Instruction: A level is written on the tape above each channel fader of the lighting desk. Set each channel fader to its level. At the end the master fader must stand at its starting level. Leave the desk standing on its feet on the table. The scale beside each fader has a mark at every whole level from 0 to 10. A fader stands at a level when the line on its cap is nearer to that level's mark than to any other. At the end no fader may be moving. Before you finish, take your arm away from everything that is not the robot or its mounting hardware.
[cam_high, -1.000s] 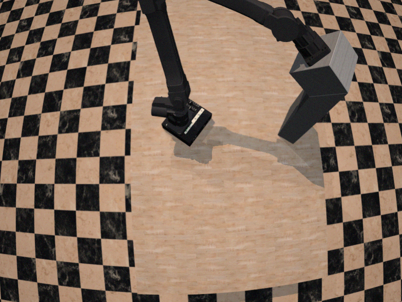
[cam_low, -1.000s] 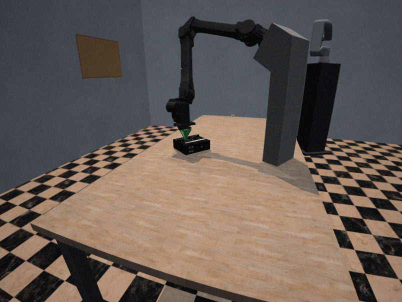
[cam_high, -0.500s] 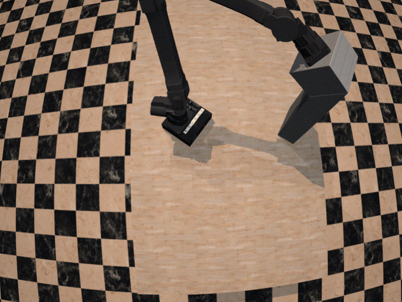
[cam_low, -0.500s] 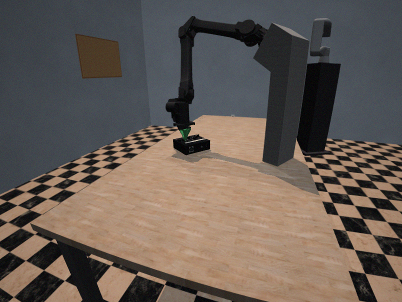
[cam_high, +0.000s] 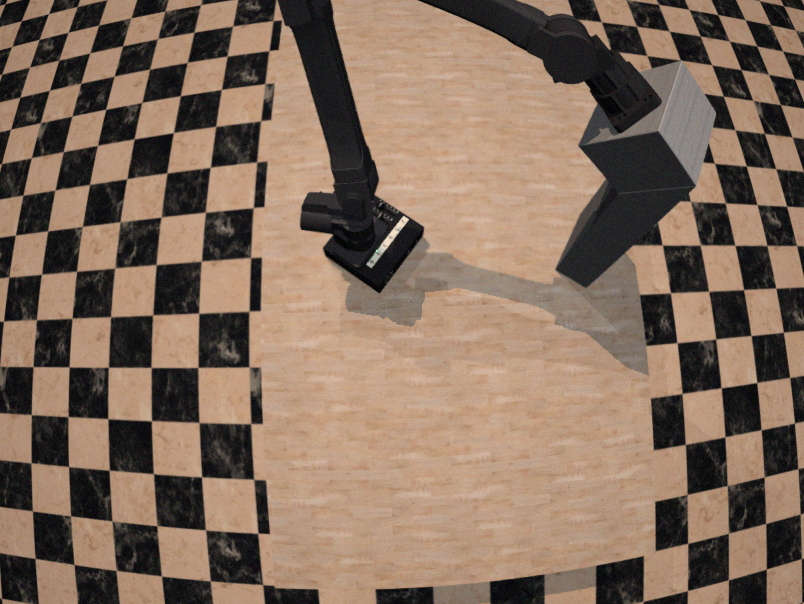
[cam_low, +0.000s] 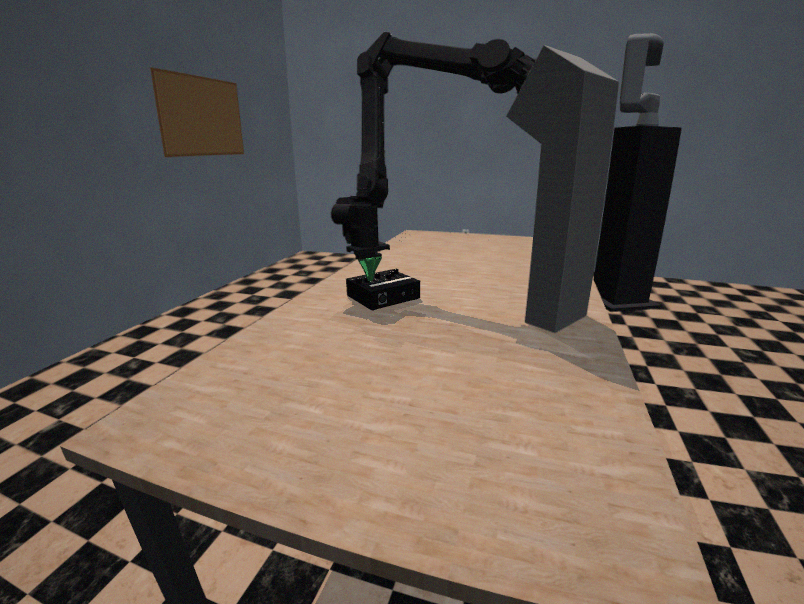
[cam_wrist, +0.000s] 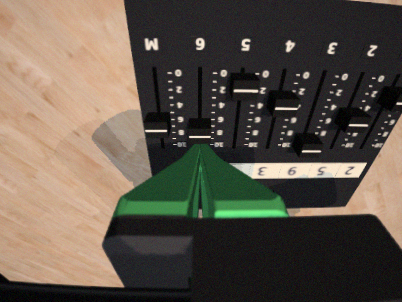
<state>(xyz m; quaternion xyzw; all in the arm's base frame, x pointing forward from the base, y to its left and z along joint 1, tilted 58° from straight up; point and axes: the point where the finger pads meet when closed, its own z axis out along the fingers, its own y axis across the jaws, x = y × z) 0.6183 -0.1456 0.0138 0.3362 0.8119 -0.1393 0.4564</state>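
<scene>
The channel 6 fader cap lies 10 mm ahead of my hand and 10 mm to the right of it. From my hand the other things lie so: master fader cap (30 mm ahead, 10 mm to the right); then channel 4 fader cap (20 mm behind, 50 mm to the right); then channel 5 fader cap (50 mm to the right).
</scene>
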